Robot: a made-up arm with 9 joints.
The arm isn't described. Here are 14 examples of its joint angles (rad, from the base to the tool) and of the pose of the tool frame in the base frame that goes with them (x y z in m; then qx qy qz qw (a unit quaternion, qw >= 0)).
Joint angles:
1: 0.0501 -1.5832 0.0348 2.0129 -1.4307 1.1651 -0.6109 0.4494 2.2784
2: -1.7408 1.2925 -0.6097 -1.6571 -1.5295 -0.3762 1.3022 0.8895 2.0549
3: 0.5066 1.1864 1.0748 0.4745 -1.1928 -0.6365 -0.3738 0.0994 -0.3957
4: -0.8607 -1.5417 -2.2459 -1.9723 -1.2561 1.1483 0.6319 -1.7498 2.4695
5: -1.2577 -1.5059 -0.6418 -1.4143 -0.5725 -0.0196 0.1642 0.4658 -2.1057
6: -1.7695 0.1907 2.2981 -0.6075 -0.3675 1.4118 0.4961 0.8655 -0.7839
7: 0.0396 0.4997 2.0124 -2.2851 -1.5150 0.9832 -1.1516 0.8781 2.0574
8: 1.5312 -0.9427 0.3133 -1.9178 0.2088 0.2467 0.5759 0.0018 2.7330
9: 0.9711 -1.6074 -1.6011 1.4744 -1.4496 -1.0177 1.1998 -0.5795 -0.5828
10: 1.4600 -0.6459 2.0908 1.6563 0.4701 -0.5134 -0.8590 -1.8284 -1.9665
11: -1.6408 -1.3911 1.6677 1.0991 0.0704 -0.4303 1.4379 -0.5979 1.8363
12: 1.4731 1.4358 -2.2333 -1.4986 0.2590 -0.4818 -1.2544 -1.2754 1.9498
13: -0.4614 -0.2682 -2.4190 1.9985 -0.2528 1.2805 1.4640 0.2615 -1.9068
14: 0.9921 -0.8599 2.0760 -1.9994 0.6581 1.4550 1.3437 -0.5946 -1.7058
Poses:
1: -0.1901 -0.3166 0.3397 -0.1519 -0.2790 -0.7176 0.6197
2: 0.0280 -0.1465 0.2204 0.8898 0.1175 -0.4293 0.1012
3: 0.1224 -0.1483 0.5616 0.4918 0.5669 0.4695 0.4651
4: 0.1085 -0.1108 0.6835 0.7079 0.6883 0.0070 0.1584
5: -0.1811 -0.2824 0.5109 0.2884 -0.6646 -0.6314 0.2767
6: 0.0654 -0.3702 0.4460 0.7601 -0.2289 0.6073 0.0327
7: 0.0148 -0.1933 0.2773 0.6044 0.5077 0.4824 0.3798
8: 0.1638 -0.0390 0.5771 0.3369 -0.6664 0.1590 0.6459
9: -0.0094 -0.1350 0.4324 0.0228 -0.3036 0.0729 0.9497
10: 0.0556 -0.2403 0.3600 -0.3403 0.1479 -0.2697 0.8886
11: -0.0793 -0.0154 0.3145 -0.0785 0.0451 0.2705 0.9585
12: 0.0169 -0.0008 0.3177 0.4698 -0.4211 0.2823 0.7227
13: -0.1480 -0.0767 0.5038 0.0469 -0.4505 0.7348 0.5048
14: 0.2860 -0.1942 0.3916 0.3128 0.1189 -0.5656 0.7538
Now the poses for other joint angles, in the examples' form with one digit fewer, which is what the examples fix.
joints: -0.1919 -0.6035 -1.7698 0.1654 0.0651 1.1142 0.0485 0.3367 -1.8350
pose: 0.035 -0.461 0.492 -0.287 0.108 -0.740 0.599
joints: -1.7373 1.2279 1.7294 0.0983 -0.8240 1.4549 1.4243 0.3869 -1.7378
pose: 0.079 -0.330 0.520 -0.616 -0.160 -0.667 0.387
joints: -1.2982 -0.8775 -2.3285 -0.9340 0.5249 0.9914 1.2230 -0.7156 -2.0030
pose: 0.074 -0.300 0.610 -0.977 -0.183 -0.103 0.025
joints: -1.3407 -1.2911 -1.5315 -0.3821 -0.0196 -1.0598 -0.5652 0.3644 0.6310
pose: -0.170 -0.136 0.510 0.676 -0.686 -0.267 0.036
